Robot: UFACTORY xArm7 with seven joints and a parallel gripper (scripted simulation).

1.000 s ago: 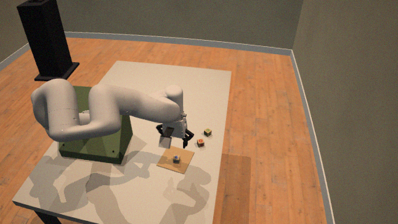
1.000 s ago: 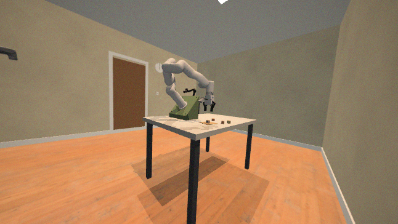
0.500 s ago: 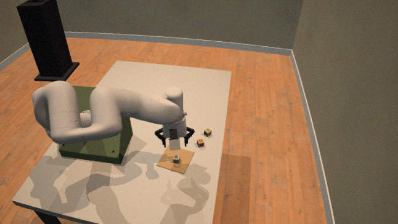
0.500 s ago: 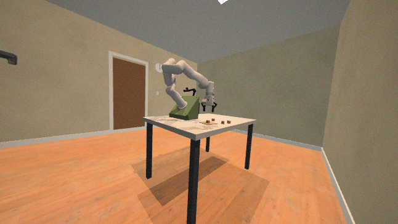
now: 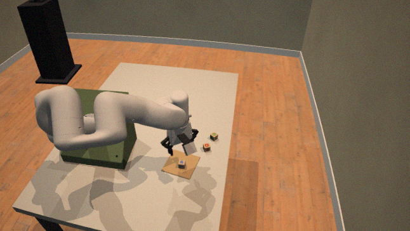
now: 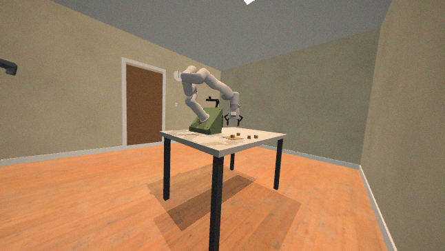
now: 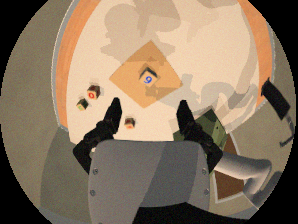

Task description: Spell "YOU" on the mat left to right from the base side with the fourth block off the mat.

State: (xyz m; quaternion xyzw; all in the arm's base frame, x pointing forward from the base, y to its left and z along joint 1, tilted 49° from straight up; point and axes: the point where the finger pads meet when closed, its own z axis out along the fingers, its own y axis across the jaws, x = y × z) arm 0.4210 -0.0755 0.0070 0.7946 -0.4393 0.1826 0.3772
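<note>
The tan mat lies 120 mm below my hand and 20 mm to the left of it. From my hand the other things lie so: red block 120 mm to the left, 110 mm below, 110 mm ahead.
</note>
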